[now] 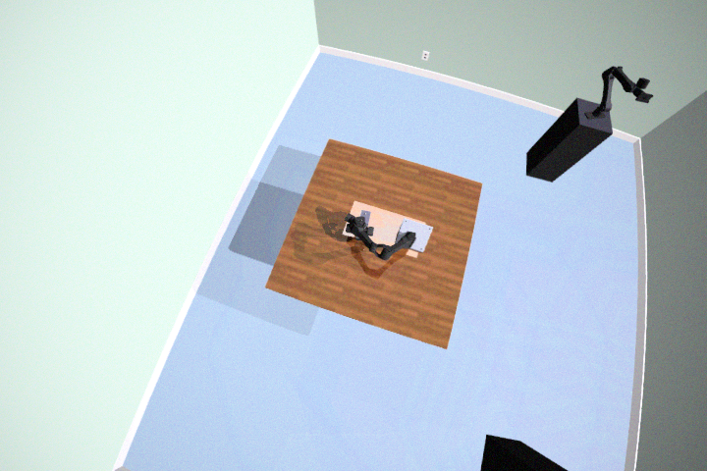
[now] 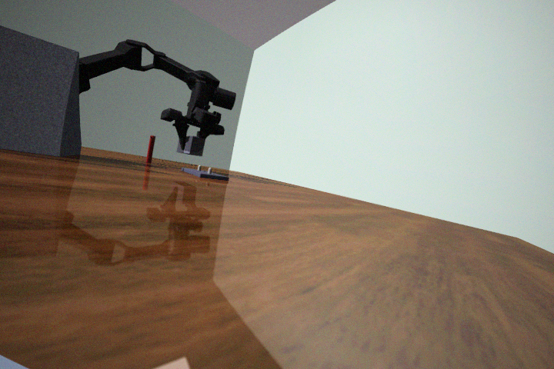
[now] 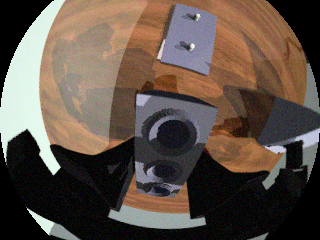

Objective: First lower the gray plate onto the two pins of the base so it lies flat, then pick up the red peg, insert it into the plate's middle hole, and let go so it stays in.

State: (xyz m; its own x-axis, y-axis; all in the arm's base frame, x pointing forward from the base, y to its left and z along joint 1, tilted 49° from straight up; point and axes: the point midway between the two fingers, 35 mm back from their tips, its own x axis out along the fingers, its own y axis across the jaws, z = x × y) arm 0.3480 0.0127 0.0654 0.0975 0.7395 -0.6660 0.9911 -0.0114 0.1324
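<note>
Right now my gripper tip is 140 mm to the left of the base, 50 mm above it and 10 mm past it. From my gripper tip the other things lie so: red peg (100 mm behind, 50 mm to the left, 20 mm below); then gray plate (30 mm above).
</note>
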